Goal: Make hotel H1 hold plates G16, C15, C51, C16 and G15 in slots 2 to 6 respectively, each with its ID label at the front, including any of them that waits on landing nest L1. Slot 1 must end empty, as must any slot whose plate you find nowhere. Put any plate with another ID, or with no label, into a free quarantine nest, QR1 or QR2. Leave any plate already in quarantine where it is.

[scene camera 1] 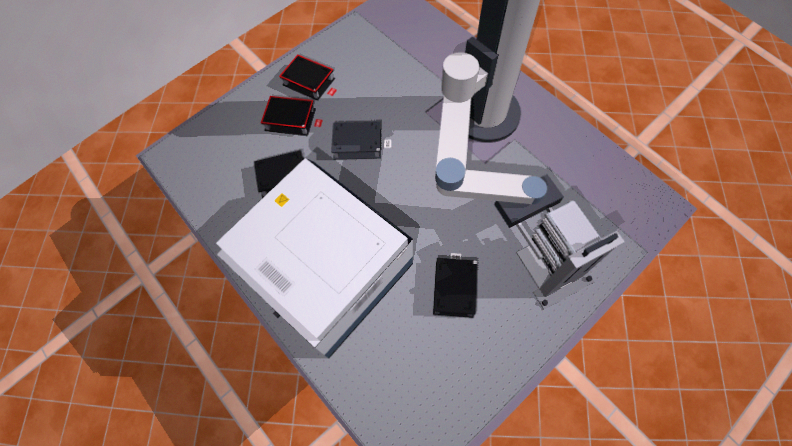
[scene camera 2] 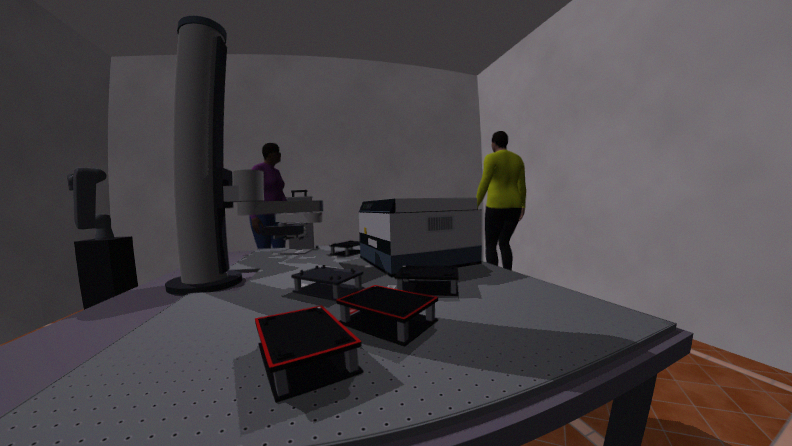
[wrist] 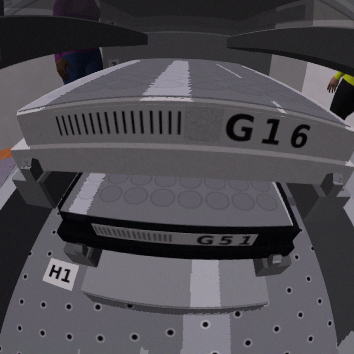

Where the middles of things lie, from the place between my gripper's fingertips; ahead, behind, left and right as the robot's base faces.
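Gripper 10 mm above the plate G51 [wrist: 177,217]. Positions counted from my hand: H1 label [wrist: 58,272], 100 mm below, 110 mm behind and 30 mm to the right; hotel H1 [scene camera 1: 556,281], 50 mm above, 20 mm ahead and 80 mm to the left; black nest N6 [scene camera 1: 455,285], 60 mm below, 280 mm ahead and 130 mm to the right.
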